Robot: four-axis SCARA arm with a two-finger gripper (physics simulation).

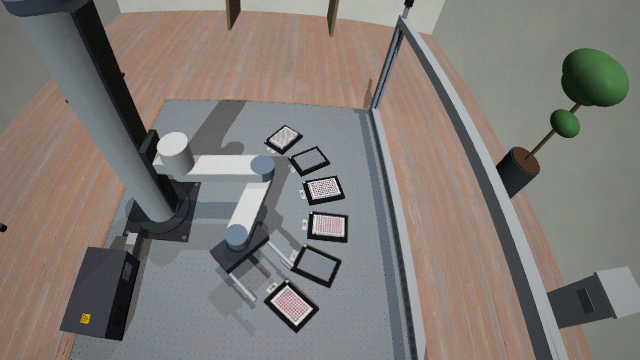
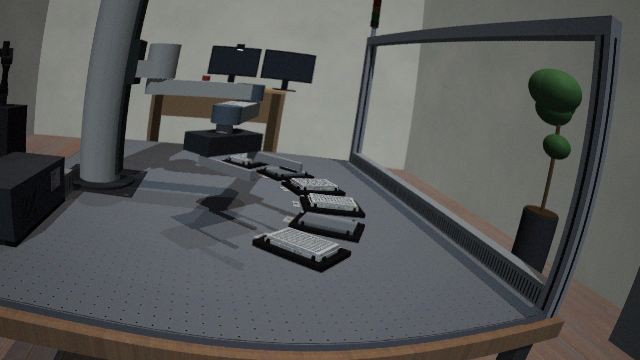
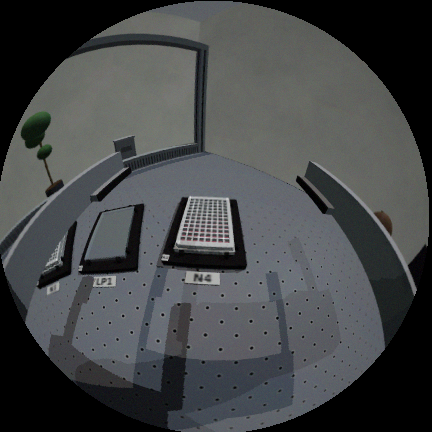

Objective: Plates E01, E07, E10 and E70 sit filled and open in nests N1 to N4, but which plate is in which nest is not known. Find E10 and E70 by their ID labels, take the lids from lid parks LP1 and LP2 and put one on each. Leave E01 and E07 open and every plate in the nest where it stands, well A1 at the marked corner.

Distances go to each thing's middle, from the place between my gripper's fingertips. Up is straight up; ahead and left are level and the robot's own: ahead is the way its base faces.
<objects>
My gripper is now 60 mm short of the nest N4 (image 2: 321,266), 50 mm to the left of it and 140 mm above it. From my hand the other things lie so: lid park LP1 (image 3: 130,262): 150 mm ahead, 110 mm to the left, 140 mm below; dark control box (image 1: 99,285): 630 mm behind, 70 mm to the right, 90 mm below.
</objects>
